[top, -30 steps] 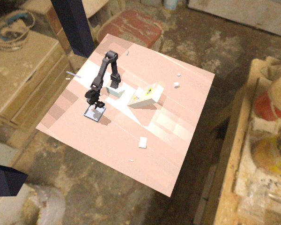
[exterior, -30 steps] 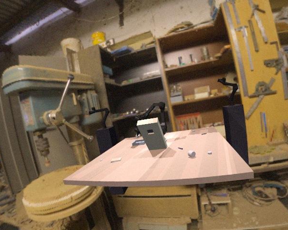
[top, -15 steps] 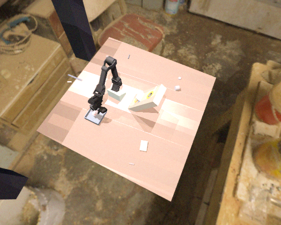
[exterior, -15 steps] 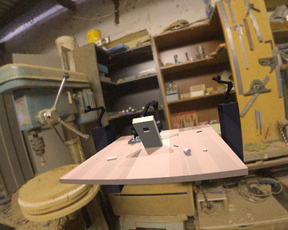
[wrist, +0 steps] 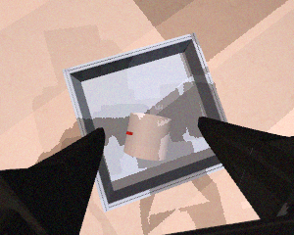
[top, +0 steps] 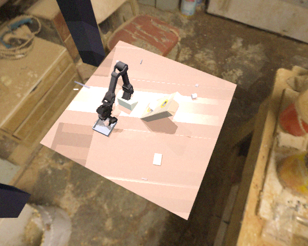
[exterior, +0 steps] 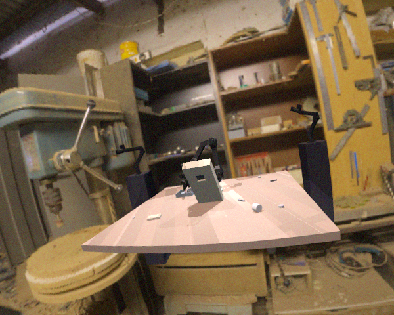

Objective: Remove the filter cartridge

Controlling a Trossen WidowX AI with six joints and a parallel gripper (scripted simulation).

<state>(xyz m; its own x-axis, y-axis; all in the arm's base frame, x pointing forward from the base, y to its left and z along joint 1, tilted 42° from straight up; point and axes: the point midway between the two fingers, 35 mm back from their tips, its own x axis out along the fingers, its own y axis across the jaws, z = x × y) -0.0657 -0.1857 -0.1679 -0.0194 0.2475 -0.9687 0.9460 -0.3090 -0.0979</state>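
Right now the round filter cartridge is 10 mm ahead of my gripper tip, 10 mm to the left of it and 20 mm below it. From my gripper tip the other things lie so: square grey-rimmed tray (10 mm behind, 10 mm to the right, 40 mm below); cream service panel (390 mm ahead, 240 mm to the left, 120 mm above); flat white block (510 mm ahead, 130 mm to the right, 40 mm below).
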